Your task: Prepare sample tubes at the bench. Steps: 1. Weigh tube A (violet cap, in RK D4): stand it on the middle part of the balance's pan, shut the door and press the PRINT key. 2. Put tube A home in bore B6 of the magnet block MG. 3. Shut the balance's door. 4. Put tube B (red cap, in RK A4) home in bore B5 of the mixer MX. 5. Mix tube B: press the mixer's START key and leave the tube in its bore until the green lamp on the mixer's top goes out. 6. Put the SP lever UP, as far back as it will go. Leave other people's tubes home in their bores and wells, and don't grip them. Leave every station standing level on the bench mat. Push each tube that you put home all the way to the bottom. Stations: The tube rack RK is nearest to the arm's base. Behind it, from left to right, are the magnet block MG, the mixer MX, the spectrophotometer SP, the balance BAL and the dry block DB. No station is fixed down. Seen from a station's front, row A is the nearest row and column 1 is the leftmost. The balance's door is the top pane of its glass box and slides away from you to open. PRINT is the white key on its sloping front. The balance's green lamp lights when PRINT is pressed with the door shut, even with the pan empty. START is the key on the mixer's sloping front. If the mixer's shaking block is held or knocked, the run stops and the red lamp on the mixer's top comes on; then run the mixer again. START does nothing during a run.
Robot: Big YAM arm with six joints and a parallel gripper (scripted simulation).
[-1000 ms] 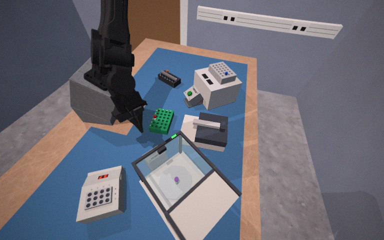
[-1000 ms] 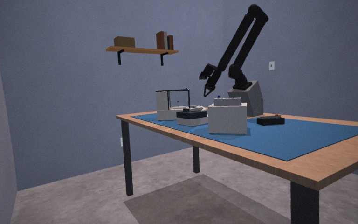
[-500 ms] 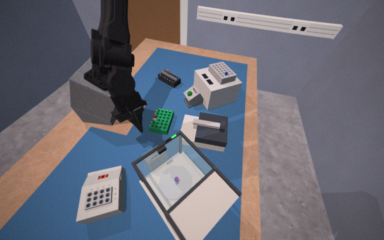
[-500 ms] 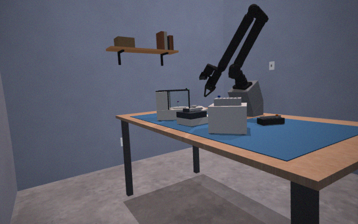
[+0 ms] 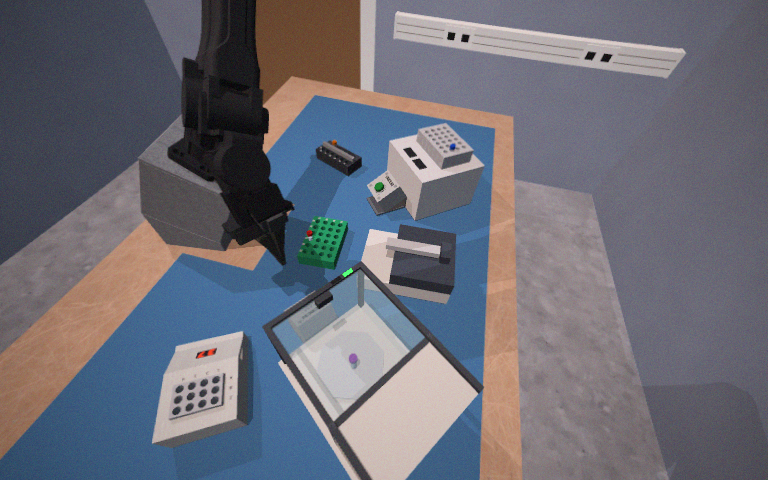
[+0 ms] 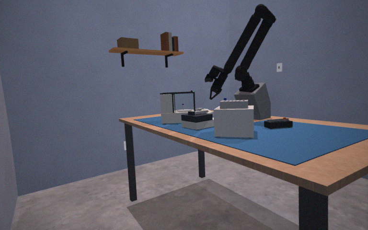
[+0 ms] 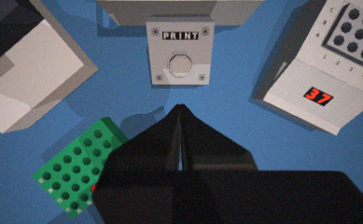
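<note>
Now: hand 140 mm short of the balance door, 80 mm to the left of it and 50 mm below it. Round my hand: dry block DB (190 mm to the right, 130 mm below, 50 mm behind); then green rack RK (160 mm to the left, 140 mm below, 10 mm behind); then white print key (90 mm below, 40 mm ahead, 20 mm to the right).
</note>
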